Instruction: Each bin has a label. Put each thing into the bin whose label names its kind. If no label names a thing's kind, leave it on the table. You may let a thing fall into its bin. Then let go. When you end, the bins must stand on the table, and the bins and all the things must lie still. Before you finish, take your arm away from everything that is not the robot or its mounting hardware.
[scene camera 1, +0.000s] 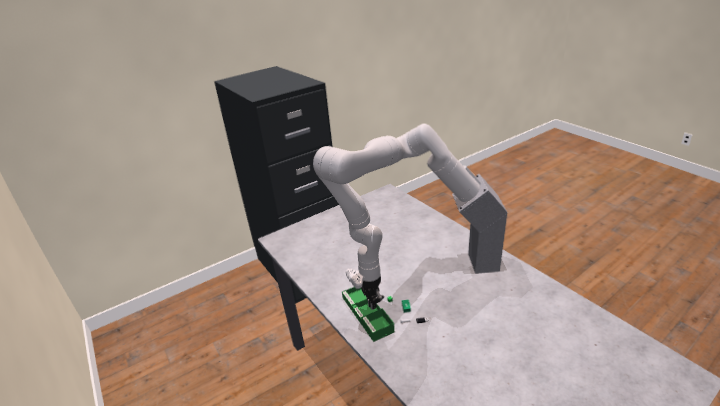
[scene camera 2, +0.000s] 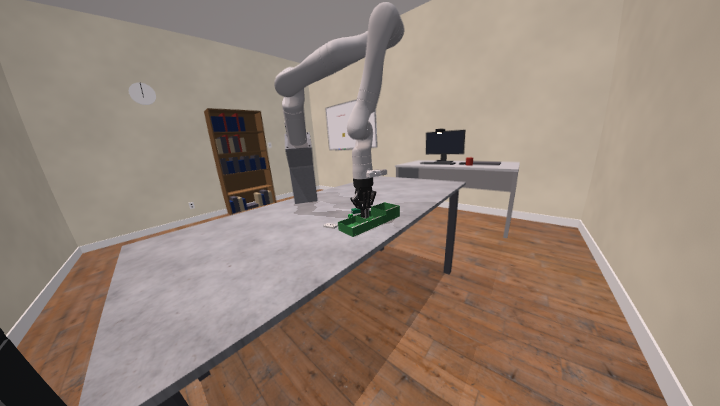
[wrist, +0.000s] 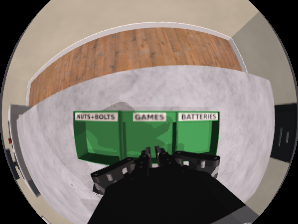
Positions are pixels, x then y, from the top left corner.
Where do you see a green bin row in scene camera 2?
379, 214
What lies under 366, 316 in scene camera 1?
A green bin row.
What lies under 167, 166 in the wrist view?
The gripper.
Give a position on a green bin row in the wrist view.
95, 142
